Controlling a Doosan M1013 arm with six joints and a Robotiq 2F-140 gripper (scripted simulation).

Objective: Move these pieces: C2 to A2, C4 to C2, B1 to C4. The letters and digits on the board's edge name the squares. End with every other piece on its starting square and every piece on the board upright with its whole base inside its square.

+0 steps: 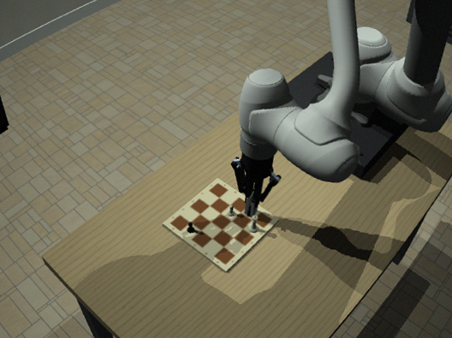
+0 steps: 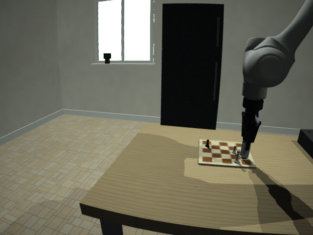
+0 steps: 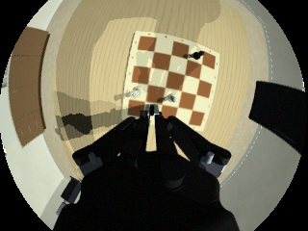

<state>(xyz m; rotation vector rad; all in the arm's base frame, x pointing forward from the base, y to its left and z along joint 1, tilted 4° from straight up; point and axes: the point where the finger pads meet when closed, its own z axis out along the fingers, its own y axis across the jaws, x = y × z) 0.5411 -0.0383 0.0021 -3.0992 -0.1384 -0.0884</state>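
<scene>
My hand is 4 cm short of the tall white piece, 3 cm to the right of it and 1 cm above it. Also, from my hand: small white piece 4 cm to the right, 3 cm below, 3 cm ahead; then small chessboard 7 cm ahead, 5 cm to the right, 4 cm below.
</scene>
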